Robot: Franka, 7 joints.
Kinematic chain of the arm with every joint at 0, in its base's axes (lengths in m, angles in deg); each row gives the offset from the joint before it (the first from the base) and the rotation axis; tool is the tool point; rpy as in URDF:
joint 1: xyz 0 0 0.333 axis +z
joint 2: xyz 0 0 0 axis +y
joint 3: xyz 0 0 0.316 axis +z
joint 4: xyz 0.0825 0 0 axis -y
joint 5: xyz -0.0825 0 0.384 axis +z
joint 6: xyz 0 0 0 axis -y
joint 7: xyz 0.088 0 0 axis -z
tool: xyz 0 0 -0.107 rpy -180 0 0
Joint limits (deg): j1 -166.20..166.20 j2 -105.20..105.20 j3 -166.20..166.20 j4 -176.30..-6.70 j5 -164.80..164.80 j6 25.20..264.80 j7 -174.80..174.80
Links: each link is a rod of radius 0.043 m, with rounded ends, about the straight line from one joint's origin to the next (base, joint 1, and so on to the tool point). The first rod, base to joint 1, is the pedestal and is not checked.
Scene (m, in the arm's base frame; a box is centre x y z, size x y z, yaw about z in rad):
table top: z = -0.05
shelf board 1: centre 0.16 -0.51 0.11 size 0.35 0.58 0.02 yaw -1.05
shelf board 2: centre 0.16 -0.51 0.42 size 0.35 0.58 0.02 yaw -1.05
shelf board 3: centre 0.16 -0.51 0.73 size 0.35 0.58 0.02 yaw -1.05
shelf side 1: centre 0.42 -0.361 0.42 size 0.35 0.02 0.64 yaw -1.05
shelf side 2: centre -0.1 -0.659 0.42 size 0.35 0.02 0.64 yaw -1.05
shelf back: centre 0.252 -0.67 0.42 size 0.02 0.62 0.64 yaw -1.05
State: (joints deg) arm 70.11 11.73 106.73 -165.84 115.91 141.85 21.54
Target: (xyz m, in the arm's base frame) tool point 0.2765 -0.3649 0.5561
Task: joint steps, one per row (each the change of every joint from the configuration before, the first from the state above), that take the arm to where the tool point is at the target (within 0.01 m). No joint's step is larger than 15 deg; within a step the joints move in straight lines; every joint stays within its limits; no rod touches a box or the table.
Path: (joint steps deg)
1: 3.90 12.18 3.27 1.19 -2.02 -10.95 1.00
2: 3.91 12.18 3.28 1.19 -2.02 -10.96 1.01
3: 3.90 12.18 3.27 1.19 -2.02 -10.95 1.00
4: 3.90 12.19 3.28 1.19 -2.02 -10.96 1.01
5: 12.89 -8.77 11.59 5.99 1.87 5.76 -1.01
6: 12.89 -8.77 11.59 5.98 1.87 5.77 -1.00
7: 12.89 -8.77 11.60 5.99 1.88 5.76 -1.01
8: 12.89 -8.77 11.59 5.98 1.87 5.76 -1.00

